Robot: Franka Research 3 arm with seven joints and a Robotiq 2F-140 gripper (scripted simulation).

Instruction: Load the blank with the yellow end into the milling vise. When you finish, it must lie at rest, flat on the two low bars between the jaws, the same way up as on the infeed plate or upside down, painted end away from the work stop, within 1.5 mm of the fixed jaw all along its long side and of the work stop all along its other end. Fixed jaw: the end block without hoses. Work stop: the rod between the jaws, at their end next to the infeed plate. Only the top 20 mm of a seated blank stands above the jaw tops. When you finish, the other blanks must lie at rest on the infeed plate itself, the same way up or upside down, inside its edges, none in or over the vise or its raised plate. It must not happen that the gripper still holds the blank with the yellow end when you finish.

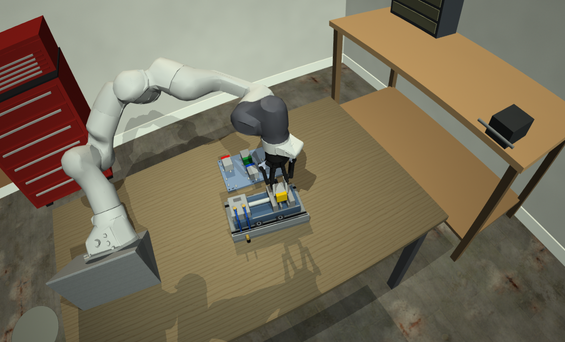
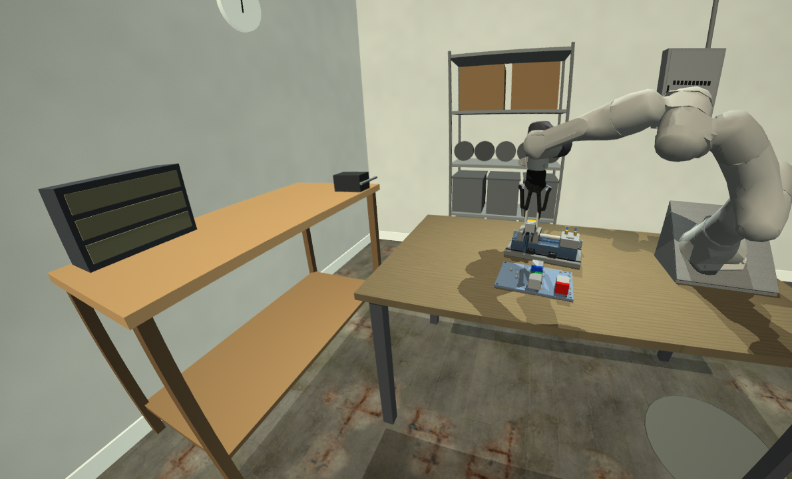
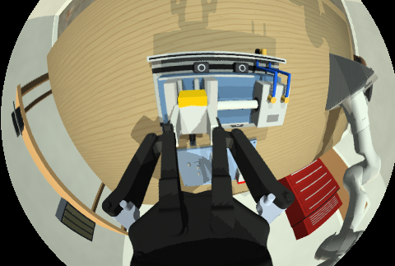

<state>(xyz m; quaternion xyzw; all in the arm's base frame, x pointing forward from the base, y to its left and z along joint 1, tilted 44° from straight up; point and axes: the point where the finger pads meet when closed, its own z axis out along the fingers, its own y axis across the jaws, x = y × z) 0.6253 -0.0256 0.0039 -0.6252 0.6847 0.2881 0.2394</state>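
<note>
Now: hand 3 cm short of the fixed jaw and 7 cm above it. The rest, counted from my hand: vise 6 cm behind, 1 cm to the left, 11 cm below; then hosed end block 16 cm behind, 2 cm to the left, 7 cm below; then work stop 1 cm ahead, 5 cm to the left, 6 cm below.
</note>
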